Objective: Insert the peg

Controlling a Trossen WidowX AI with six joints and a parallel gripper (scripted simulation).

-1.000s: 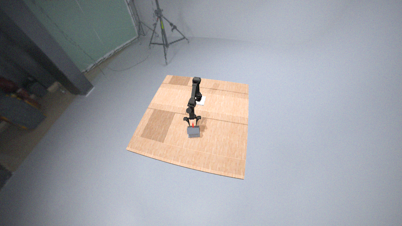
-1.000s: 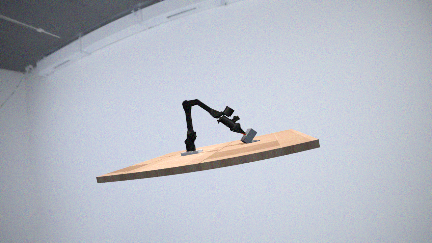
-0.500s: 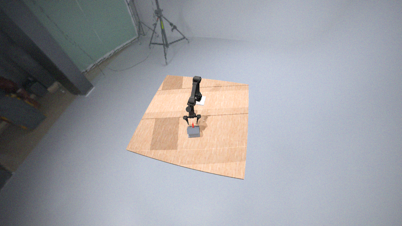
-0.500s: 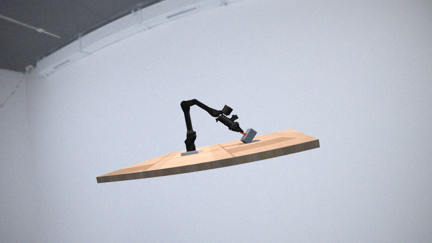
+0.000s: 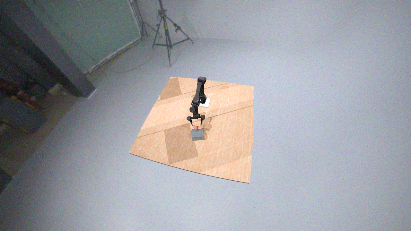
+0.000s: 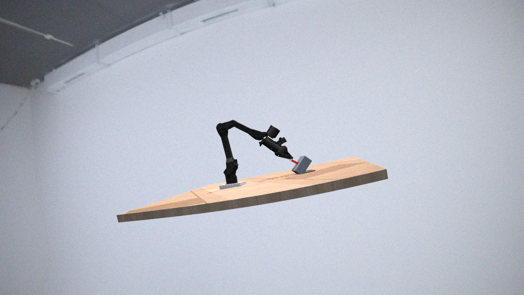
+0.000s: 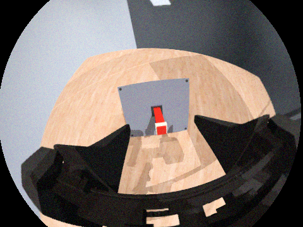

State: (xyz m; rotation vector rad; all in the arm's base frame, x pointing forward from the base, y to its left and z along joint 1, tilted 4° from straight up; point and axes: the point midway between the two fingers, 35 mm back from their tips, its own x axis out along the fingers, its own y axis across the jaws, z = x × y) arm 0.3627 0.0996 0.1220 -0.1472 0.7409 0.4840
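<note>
Now: the peg 20 mm below my gripper tip, 10 mm to the left of it and 10 mm ahead of it. Also, from my gripper tip: sloped panel 60 mm below, 50 mm ahead, 30 mm to the left.
</note>
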